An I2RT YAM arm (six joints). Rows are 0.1 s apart.
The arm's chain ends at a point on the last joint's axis. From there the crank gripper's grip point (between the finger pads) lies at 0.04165 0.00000 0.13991 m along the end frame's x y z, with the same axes.
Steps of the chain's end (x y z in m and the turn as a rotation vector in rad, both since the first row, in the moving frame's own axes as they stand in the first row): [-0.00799 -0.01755 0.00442 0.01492 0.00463 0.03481]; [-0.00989 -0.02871 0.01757 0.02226 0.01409 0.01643]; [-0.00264 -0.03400 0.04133 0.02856 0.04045 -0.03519]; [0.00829 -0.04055 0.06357 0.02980 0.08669 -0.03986]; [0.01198 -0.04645 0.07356 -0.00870 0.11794 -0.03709]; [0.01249 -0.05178 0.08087 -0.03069 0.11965 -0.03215]
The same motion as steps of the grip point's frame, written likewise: [-0.00733 -0.01817 0.00422 0.01492 0.00463 0.03481]; [-0.00790 -0.03112 0.01694 0.02226 0.01409 0.01643]; [0.00289 -0.03953 0.03945 0.02856 0.04045 -0.03519]; [0.02013 -0.04656 0.05935 0.02980 0.08669 -0.03986]; [0.02814 -0.04710 0.06769 -0.00870 0.11794 -0.03709]; [0.02893 -0.04918 0.07485 -0.03069 0.11965 -0.03215]
